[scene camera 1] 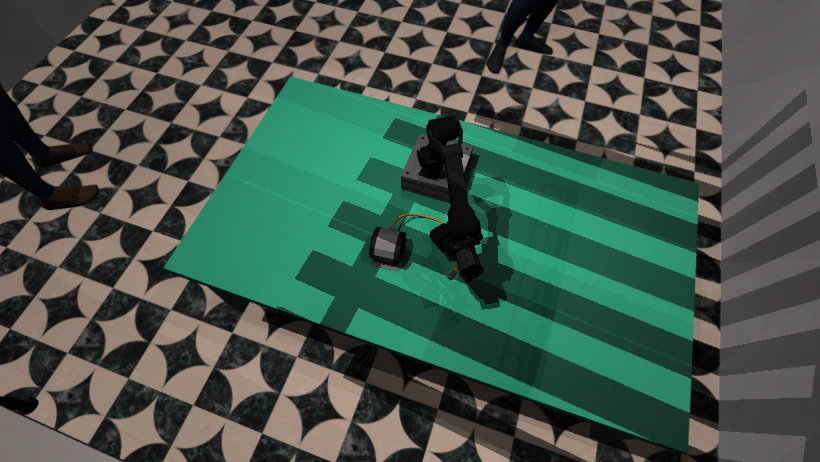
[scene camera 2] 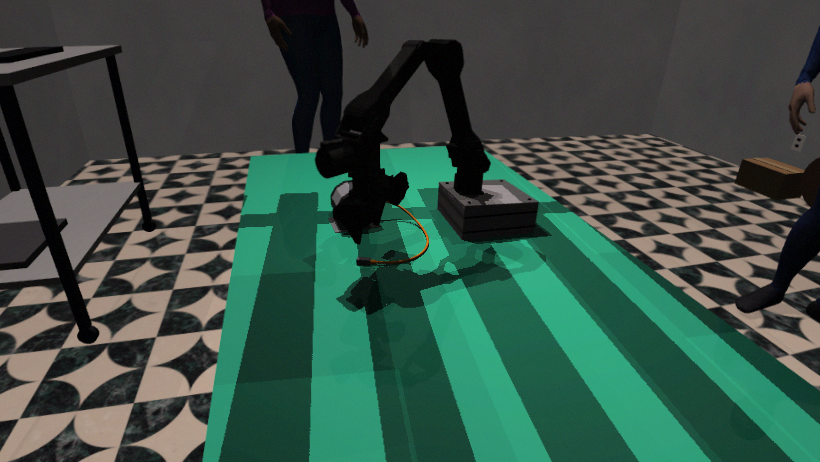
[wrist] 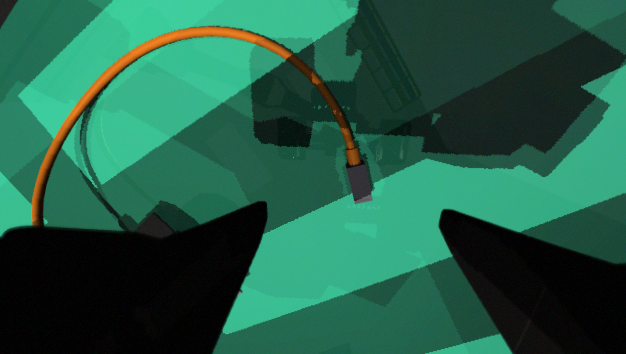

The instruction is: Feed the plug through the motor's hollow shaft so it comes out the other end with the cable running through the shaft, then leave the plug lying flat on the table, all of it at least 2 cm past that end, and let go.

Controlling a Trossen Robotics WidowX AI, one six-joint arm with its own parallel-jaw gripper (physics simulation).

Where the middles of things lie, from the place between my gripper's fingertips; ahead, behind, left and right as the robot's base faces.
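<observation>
Small plug (wrist: 358, 178): 10 mm ahead of my hand, 10 mm to the left, 60 mm below.
</observation>
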